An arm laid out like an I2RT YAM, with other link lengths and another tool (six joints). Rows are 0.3 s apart.
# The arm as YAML. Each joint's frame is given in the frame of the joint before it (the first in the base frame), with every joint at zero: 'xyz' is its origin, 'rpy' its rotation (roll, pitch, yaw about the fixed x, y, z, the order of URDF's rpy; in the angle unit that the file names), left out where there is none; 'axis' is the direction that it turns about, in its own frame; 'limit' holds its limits. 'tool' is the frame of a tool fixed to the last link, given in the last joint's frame.
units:
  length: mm
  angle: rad
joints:
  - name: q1
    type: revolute
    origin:
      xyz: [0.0, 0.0, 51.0]
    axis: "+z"
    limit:
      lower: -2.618
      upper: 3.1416
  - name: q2
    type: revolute
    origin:
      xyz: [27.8, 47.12, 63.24]
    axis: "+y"
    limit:
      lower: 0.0
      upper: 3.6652
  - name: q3
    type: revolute
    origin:
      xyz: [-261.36, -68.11, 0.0]
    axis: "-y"
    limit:
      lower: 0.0
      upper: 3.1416
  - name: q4
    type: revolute
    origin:
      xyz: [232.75, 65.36, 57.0]
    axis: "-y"
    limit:
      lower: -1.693
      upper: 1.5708
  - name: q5
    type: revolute
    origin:
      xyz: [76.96, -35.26, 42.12]
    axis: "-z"
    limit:
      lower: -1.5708
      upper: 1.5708
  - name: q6
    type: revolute
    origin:
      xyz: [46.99, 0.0, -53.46]
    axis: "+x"
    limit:
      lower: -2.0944
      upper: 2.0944
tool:
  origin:
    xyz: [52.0, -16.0, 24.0]
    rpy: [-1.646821, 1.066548, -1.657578]
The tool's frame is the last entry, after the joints.
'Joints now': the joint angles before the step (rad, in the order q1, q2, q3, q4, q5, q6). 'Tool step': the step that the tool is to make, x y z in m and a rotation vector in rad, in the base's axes. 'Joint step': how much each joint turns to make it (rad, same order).
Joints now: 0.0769 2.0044 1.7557 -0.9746 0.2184 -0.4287
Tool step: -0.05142 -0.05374 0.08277 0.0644 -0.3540 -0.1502
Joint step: -0.1307 -0.3876 -0.2829 0.2402 -0.0417 0.0488
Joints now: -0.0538 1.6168 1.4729 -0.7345 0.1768 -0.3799
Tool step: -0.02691 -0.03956 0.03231 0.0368 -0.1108 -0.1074
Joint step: -0.1167 -0.1162 -0.0313 0.0169 -0.0422 0.0267
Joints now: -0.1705 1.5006 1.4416 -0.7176 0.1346 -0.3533
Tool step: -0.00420 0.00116 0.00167 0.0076 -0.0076 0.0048
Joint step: -0.0015 -0.0186 -0.0127 0.0000 -0.0106 0.0019
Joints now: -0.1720 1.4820 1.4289 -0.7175 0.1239 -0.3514
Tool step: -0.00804 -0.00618 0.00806 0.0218 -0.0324 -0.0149
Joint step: -0.0264 -0.0328 -0.0087 0.0024 -0.0272 0.0121
